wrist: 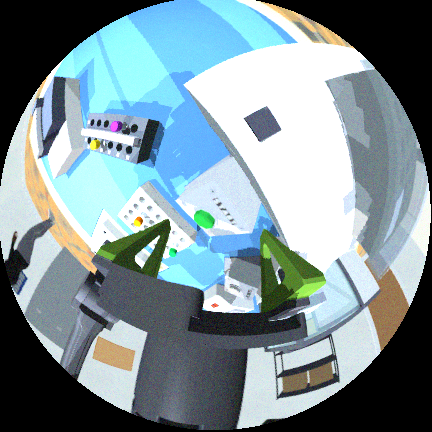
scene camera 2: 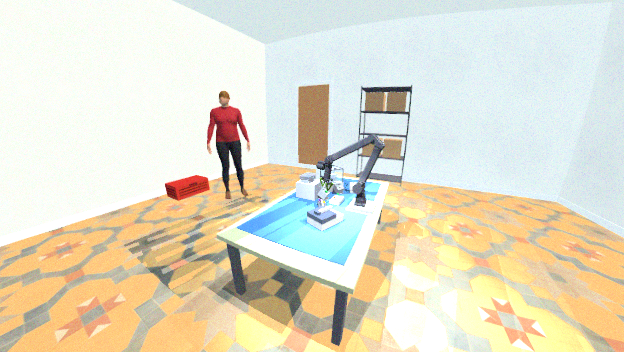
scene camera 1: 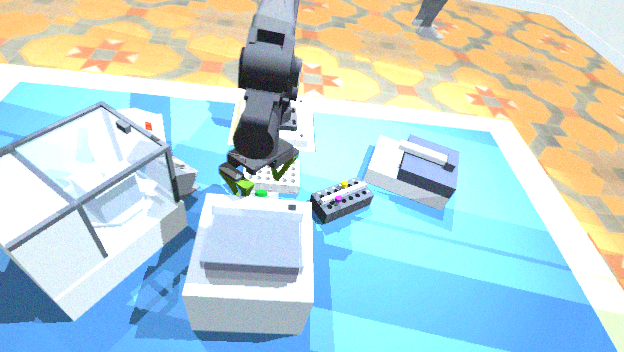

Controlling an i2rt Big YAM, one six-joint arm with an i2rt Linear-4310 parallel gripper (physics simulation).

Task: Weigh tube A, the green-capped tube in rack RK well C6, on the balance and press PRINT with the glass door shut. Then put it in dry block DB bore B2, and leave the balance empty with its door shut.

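Frame: origin at the arm's base, x ahead, y left, z up, level; centimetres.
Where they show: gripper, fingertip midpoint: (wrist: 214,228) (scene camera 2: 325,188) (scene camera 1: 259,191); arm's base at its link origin: (scene camera 2: 360,203).
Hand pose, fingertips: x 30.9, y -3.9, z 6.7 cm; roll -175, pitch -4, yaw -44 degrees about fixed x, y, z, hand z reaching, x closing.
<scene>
Things, the pixels of their top centre, and the offset from my fingertips. "spot": a spot on its surface instead.
- white rack at its top centre: (wrist: 152,228) (scene camera 1: 272,169) (scene camera 2: 336,198) dx -11.5, dy +3.1, dz -5.9 cm
- orange cap at its top centre: (wrist: 136,222) dx -10.3, dy +5.9, dz -3.5 cm
- balance at a spot on its surface: (scene camera 1: 125,260) spot: dx +12.4, dy -22.0, dz -4.5 cm
- dark block with two bore rows, top centre: (wrist: 102,134) (scene camera 1: 344,191) dx -4.3, dy +18.6, dz -4.1 cm
- large white lidded box at its top centre: (scene camera 1: 259,198) (scene camera 2: 314,175) dx +10.0, dy -0.3, dz +10.1 cm
- green button at its top centre: (wrist: 203,223) (scene camera 1: 261,191) dx -1.2, dy +0.5, dz -1.4 cm
- small grey console at a spot on its surface: (wrist: 242,272) (scene camera 1: 185,182) spot: dx -5.4, dy -14.9, dz -4.5 cm
- white device with a dark lid, top centre: (scene camera 1: 421,148) (scene camera 2: 325,207) dx -13.8, dy +37.7, dz +1.3 cm
My gripper (scene camera 1: 262,184) (scene camera 2: 326,186) (wrist: 214,228) is open and empty, above the strip between the white rack and the large white lidded box. The white rack (scene camera 1: 296,190) (wrist: 172,212) holds tube A with its green cap (wrist: 172,252), near the left fingertip in the wrist view; the gripper hides that cap in scene camera 1. An orange cap (wrist: 138,221) is also in the rack. The balance (scene camera 1: 125,260) stands at the left with glass walls; I cannot tell its door state. The dark block with two bore rows (scene camera 1: 325,215) (wrist: 150,142), apparently the dry block, holds yellow- and magenta-capped tubes.
A large white lidded box (scene camera 1: 250,315) (wrist: 300,150) stands in front of the gripper. A green button (scene camera 1: 261,193) (wrist: 204,219) lies between it and the rack. A small grey console (scene camera 1: 185,179) (wrist: 242,272) is beside the balance. A white device with a dark lid (scene camera 1: 427,175) stands at the right.
</scene>
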